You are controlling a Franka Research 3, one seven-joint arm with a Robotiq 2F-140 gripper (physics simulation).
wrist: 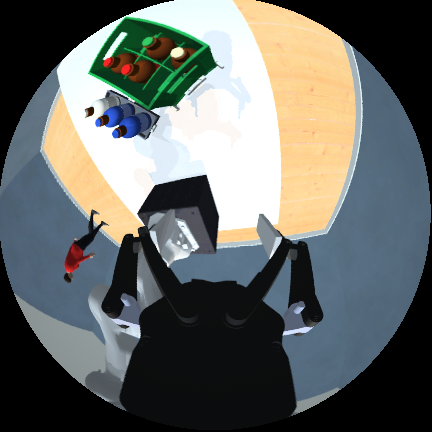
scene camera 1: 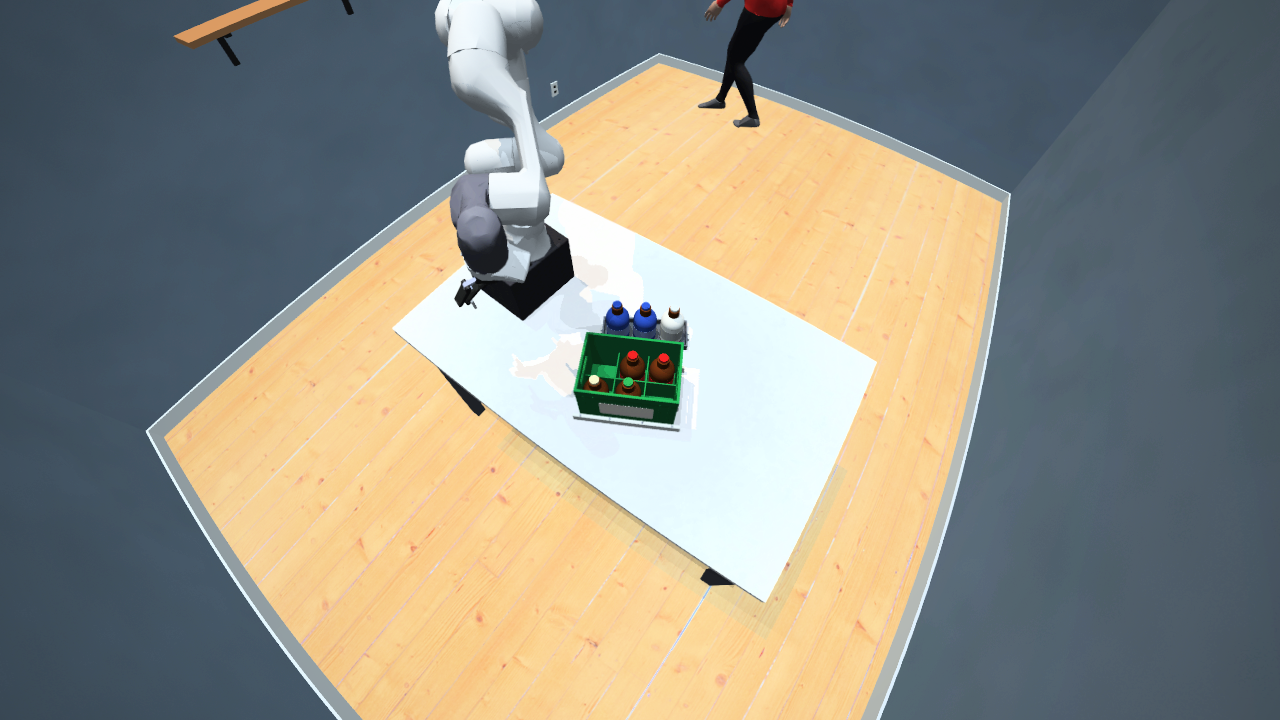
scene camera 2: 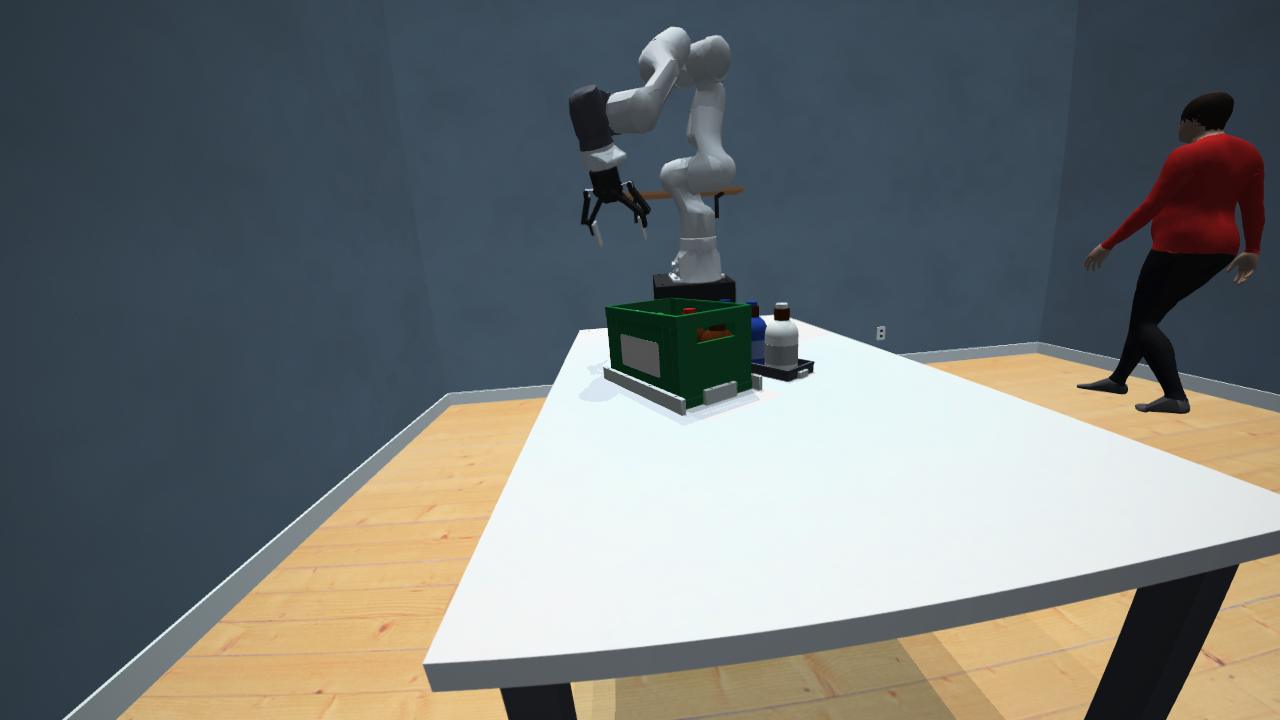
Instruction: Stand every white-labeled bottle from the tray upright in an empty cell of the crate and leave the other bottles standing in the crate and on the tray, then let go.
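Observation:
A white-labeled bottle (scene camera 1: pixel 673 325) (scene camera 2: pixel 781 343) (wrist: pixel 103 106) stands upright at the end of the dark tray (scene camera 2: pixel 793 371), beside two blue bottles (scene camera 1: pixel 617 318) (scene camera 1: pixel 645 319) (wrist: pixel 114 116) (wrist: pixel 132 126). The green crate (scene camera 1: pixel 666 411) (scene camera 2: pixel 716 376) (wrist: pixel 118 87) holds two red-capped brown bottles (scene camera 1: pixel 632 366) (scene camera 1: pixel 662 368) (wrist: pixel 140 71), a cream-capped bottle (scene camera 1: pixel 595 385) (wrist: pixel 184 58) and a green-capped bottle (scene camera 1: pixel 628 388) (wrist: pixel 161 47). In scene camera 1, its back left and front right cells look empty. My gripper (scene camera 2: pixel 621 238) (wrist: pixel 215 220) is open and empty, high up and away from crate and tray.
Low grey rails (scene camera 1: pixel 626 423) (scene camera 2: pixel 644 391) edge the crate on the white table (scene camera 1: pixel 760 465) (scene camera 2: pixel 805 537). The black robot base (scene camera 1: pixel 537 282) (wrist: pixel 185 200) stands at the table's far end. A person in red (scene camera 2: pixel 1199 197) (wrist: pixel 75 257) stands on the floor beyond the table.

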